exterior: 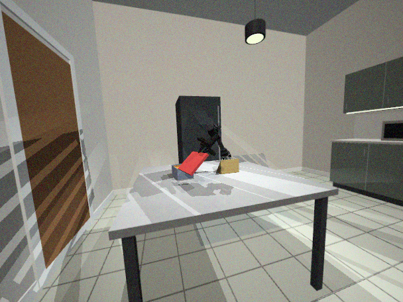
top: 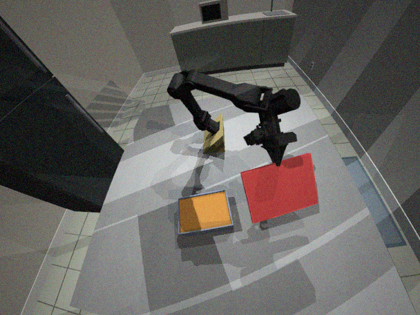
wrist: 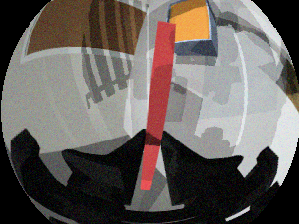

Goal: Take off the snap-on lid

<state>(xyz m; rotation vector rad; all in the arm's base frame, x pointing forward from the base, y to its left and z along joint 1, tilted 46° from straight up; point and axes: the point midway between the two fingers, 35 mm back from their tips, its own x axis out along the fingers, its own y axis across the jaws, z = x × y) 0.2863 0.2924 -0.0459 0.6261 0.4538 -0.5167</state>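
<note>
My gripper tip is now 60 mm short of the red lid, 20 mm to the right of it and 50 mm above it. The rest, counted from my gripper tip: storage box (120 mm ahead, 260 mm to the right, 180 mm below).
</note>
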